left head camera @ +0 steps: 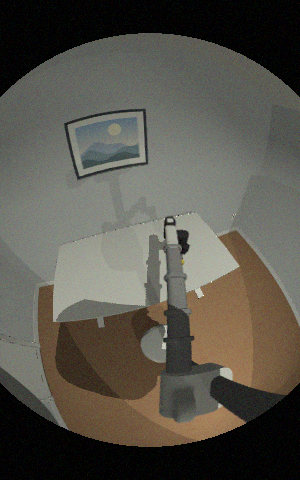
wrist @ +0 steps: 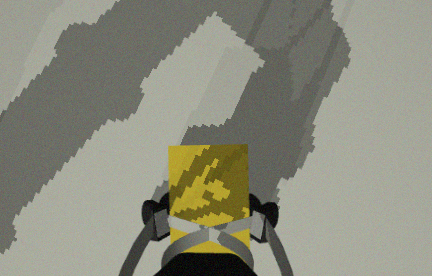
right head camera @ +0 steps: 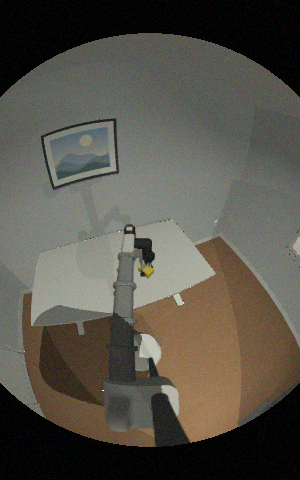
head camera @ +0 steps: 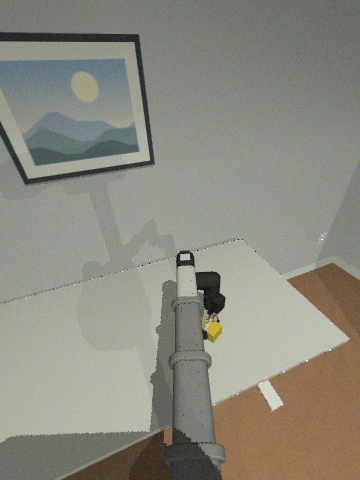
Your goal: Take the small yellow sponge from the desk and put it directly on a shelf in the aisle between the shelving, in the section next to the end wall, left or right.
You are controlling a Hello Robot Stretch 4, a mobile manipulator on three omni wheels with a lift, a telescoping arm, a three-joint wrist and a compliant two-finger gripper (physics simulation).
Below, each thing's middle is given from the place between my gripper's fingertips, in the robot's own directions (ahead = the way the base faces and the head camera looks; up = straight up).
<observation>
The small yellow sponge (wrist: 208, 184) is 2 cm above my hand, 1 cm to the left of it and 1 cm ahead of it. Also, from my hand: framed landscape picture (head camera: 81, 108) (79 cm above, 47 cm to the left, 44 cm ahead).
</observation>
